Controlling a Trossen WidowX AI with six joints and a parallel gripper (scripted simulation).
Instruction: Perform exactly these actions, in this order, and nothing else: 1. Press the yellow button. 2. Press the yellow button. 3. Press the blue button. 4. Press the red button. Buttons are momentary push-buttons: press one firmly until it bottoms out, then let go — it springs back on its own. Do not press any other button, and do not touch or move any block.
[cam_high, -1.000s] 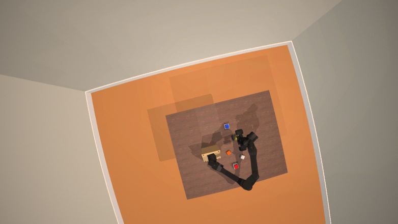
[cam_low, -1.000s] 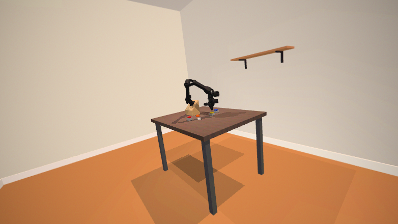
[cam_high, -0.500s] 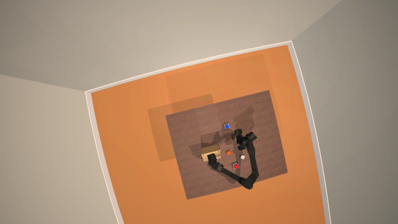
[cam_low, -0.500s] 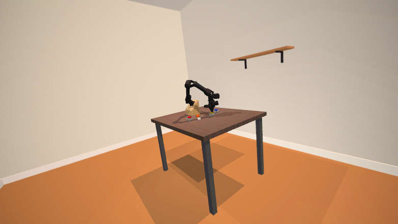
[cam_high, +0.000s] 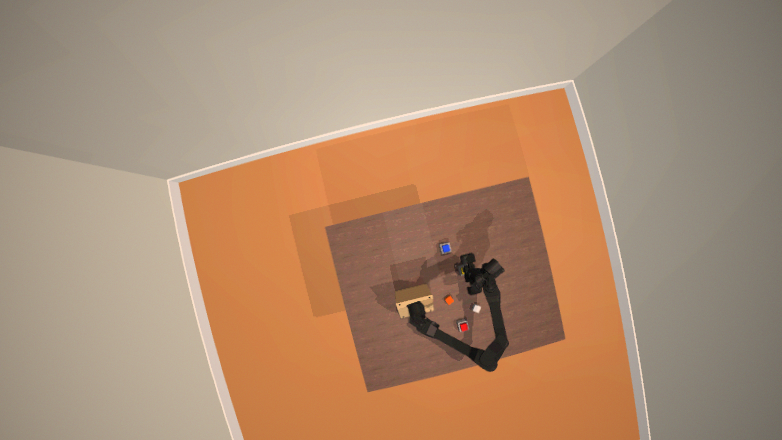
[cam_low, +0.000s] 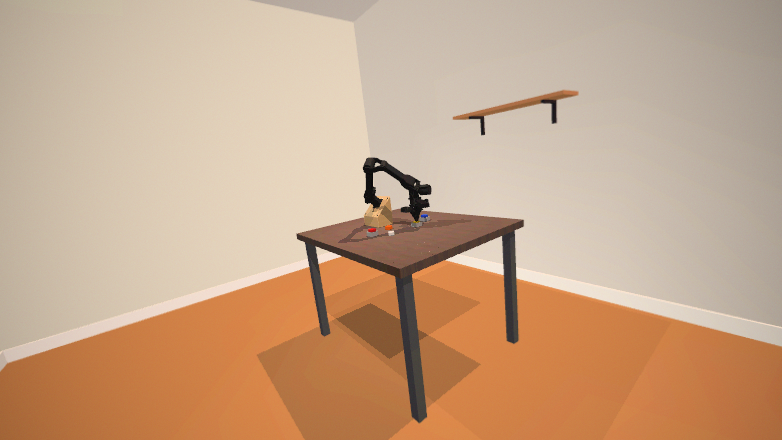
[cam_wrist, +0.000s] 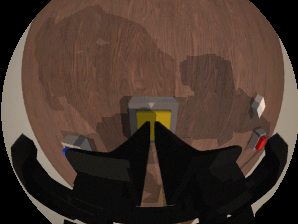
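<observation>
Right now the yellow button is 1 cm below my gripper tip. The rest, counted from my gripper tip: orange block: 13 cm behind, 12 cm to the right, 2 cm below; then white block: 21 cm to the right, 2 cm below, 2 cm behind; then blue button: 14 cm to the left, 5 cm behind.
</observation>
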